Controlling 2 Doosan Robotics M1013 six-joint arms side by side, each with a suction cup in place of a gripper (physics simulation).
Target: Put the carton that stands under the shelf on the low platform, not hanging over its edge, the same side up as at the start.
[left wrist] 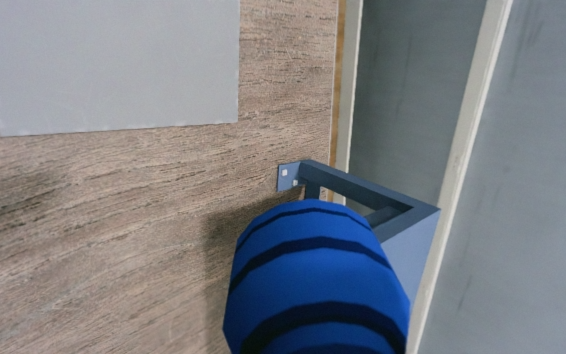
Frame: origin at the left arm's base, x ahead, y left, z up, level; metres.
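Where they show: left hand at its tool point: (pixel 306 262).
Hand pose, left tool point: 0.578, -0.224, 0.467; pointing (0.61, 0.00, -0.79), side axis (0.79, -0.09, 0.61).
After its pixels a point has its place, as x, y, z.
My left gripper (pixel 314 206), a blue suction cup with dark rings, fills the lower middle of the left wrist view. No carton shows at its tip, so it is open. A blue-grey frame (pixel 357 181) @[1.012, -0.471, 0.173], which looks like part of the shelf, stands just beyond and to the right of the cup, with a bolted foot on the wood-grain table. A flat light-grey plate (pixel 117 65) @[0.632, -0.196, 0.048], which looks like the low platform, is at the upper left. The carton does not show. My right gripper is not in view.
The wood-grain table (pixel 115 210) @[0.574, -0.424, 0.000] ends along an edge right of the middle. Beyond it are a pale strip (pixel 477 120) and dark grey floor (pixel 520 200). The frame sits near that edge and rises beside the cup.
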